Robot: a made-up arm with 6 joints. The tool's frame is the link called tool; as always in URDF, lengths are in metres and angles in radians. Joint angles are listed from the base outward.
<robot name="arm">
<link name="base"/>
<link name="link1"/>
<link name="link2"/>
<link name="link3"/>
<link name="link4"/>
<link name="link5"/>
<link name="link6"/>
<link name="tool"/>
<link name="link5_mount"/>
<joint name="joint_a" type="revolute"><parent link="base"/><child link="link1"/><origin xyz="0 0 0.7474" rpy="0 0 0"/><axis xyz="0 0 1"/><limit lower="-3.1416" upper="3.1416"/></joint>
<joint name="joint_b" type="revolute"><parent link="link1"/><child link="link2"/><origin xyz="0.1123 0 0" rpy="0 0 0"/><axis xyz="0 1 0"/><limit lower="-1.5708" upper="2.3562"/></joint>
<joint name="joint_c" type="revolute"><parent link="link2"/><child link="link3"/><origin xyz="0 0 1.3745" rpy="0 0 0"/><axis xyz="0 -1 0"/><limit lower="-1.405" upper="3.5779"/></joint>
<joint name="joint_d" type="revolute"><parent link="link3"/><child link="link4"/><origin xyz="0 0 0.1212" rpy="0 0 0"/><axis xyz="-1 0 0"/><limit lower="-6.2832" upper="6.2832"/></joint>
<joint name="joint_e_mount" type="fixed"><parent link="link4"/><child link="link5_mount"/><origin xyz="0.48 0 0" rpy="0 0 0"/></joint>
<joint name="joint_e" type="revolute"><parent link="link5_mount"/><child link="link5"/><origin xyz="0.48 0 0" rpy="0 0 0"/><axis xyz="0 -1 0"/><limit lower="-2.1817" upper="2.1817"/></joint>
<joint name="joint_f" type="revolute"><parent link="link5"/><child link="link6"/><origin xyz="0.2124 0 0" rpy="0 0 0"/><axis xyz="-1 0 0"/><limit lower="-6.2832" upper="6.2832"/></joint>
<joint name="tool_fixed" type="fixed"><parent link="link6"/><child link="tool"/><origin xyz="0 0 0" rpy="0 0 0"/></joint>
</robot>
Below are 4 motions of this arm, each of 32 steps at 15 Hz.
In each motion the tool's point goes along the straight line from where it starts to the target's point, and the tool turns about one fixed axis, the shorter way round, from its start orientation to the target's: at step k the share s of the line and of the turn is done. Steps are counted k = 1, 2, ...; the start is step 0. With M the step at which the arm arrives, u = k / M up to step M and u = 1 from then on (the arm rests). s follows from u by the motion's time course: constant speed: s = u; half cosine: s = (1 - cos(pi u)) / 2; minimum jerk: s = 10 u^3 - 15 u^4 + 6 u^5.
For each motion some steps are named. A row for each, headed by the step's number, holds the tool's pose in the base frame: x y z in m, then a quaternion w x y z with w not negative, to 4 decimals.
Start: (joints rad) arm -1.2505 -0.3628 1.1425 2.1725 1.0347 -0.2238
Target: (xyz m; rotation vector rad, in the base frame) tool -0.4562 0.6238 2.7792 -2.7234 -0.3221 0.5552
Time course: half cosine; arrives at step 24
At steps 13, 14, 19, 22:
13: -0.2400 0.5066 2.9186 0.1440 -0.9895 -0.0146 -0.0044
14: -0.2719 0.5239 2.8980 0.1485 -0.9882 -0.0293 0.0253
19: -0.4048 0.5960 2.8123 0.1653 -0.9708 -0.0903 0.1485
22: -0.4477 0.6192 2.7847 0.1700 -0.9611 -0.1096 0.1878

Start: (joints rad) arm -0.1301 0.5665 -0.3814 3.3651 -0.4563 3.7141
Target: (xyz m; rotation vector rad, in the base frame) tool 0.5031 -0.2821 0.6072 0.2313 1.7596 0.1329
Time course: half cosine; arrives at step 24
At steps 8, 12, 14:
8: 1.3874 -0.2199 0.9742 0.8841 -0.2382 0.3944 0.0775
12: 1.0926 -0.2406 0.8519 0.8284 -0.1285 0.5402 0.0736
14: 0.9401 -0.2514 0.7886 0.7875 -0.0695 0.6083 0.0705

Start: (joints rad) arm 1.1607 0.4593 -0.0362 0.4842 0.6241 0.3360
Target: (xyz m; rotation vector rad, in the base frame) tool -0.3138 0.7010 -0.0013 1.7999 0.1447 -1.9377
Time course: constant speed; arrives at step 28
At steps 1, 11, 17, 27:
1: 0.6404 1.6635 1.5855 0.6821 -0.2816 -0.2648 0.6207
11: 0.2870 1.3070 0.9978 0.3784 -0.4914 -0.2121 0.7552
17: 0.0749 1.0931 0.6452 0.1641 -0.5818 -0.1636 0.7796
27: -0.2785 0.7366 0.0575 0.2077 0.6571 0.0638 -0.7218

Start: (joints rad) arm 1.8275 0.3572 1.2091 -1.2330 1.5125 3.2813
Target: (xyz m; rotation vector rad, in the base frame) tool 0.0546 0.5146 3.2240 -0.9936 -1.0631 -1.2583
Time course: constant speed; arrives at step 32
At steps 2, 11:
2: -0.0744 1.0674 2.9137 0.8969 -0.4090 -0.1519 -0.0716
11: -0.0357 0.9016 3.0068 0.8349 -0.4329 -0.2556 -0.2239

